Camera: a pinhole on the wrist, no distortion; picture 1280 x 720 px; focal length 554.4 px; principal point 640.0 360.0 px. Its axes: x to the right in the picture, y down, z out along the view. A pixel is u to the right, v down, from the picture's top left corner.
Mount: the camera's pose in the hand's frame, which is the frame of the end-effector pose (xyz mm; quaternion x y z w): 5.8 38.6 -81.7 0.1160 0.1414 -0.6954 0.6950
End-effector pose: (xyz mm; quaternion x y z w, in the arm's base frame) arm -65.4 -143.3 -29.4 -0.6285 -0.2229 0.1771 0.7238
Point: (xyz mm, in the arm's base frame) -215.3 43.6 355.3
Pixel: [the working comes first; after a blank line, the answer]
In the camera's frame: 239.5 -7.8 478.7

917 351
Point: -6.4 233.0 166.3
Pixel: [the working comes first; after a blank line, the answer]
In the camera's frame: 24.5 250.3 430.2

672 683
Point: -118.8 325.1 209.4
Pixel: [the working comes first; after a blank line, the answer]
In the camera's frame: 3.4 204.7 573.2

643 558
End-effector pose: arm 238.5 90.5 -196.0 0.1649 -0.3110 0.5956 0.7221
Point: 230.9 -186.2 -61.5
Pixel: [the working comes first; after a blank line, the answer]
In the camera's frame: -18.6 -142.4 366.0

612 144
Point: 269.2 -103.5 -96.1
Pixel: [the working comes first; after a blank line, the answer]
In the camera's frame: 23.8 -95.5 291.8

685 179
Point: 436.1 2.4 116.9
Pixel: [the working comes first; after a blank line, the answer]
In the camera's frame: 155.9 135.4 408.7

852 544
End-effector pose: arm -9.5 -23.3 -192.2 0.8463 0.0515 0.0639 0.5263
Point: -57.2 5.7 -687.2
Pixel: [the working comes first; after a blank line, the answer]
In the camera's frame: 369.4 -87.4 422.4

1125 245
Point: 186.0 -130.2 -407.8
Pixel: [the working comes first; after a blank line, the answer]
In the camera's frame: 59.8 147.0 352.5

734 591
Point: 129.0 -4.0 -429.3
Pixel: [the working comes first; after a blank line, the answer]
In the camera's frame: 170.9 112.6 274.4

985 588
